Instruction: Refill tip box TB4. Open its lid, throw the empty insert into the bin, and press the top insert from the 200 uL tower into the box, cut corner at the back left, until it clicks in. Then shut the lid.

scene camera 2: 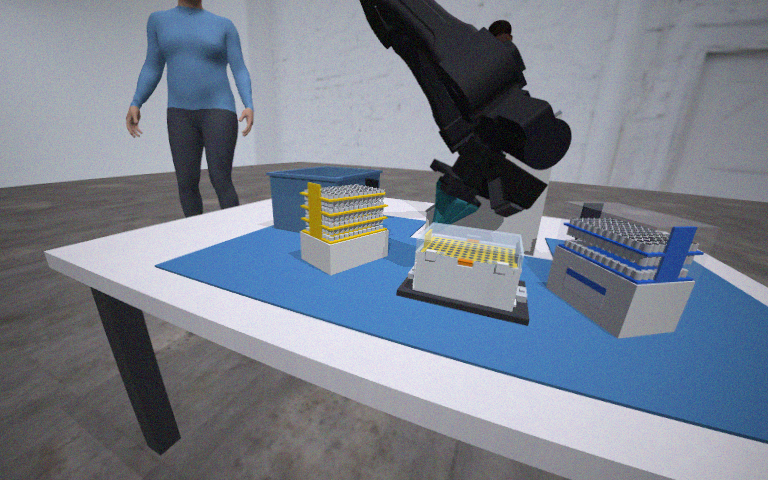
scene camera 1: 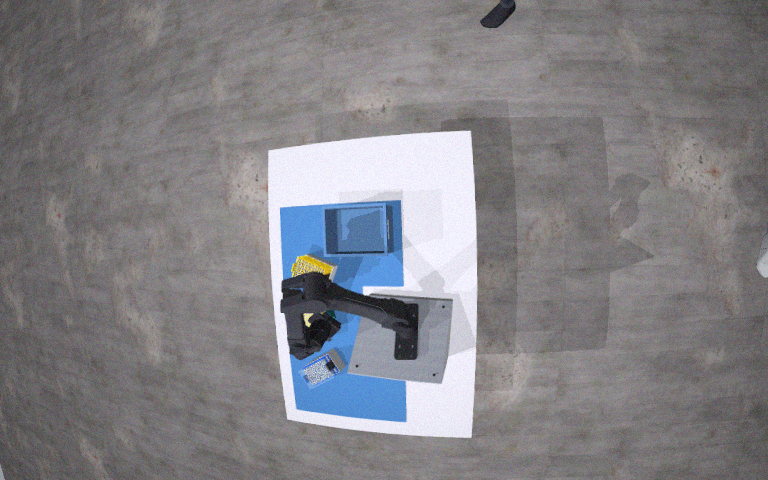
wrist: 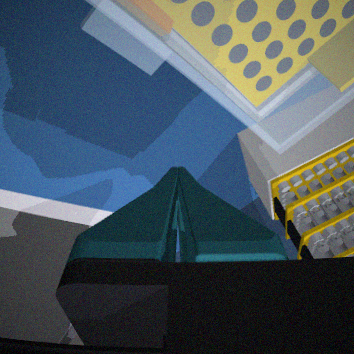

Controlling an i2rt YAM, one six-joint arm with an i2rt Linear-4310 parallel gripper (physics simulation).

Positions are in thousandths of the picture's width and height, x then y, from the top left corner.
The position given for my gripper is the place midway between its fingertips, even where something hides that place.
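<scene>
Lid (scene camera 2: 632,514), in the wrist view too (wrist: 787,210). Blue bin (wrist: 722,592). My gripper (scene camera 2: 564,480), also in the wrist view (wrist: 501,501): shut, holding nothing.
</scene>
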